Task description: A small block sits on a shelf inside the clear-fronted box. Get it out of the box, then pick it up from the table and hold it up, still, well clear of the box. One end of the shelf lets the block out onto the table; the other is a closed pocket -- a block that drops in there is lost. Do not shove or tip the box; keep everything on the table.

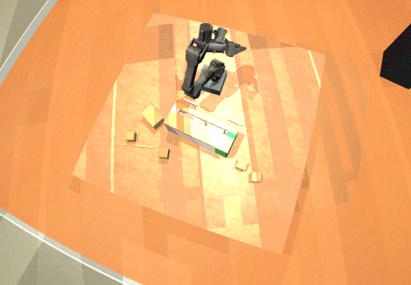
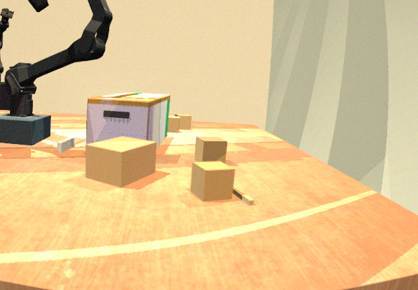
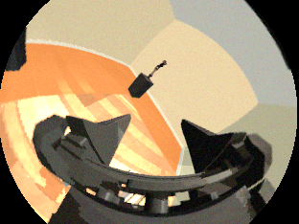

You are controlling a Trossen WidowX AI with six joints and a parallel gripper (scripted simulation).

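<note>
The small tan block lies 320 mm ahead of my gripper tip, 80 mm to the right of it and 350 mm below it. Also, from my gripper tip: long box: 300 mm ahead, 80 mm to the right, 370 mm below; thin stick: 570 mm ahead, 390 mm to the right, 430 mm below.
</note>
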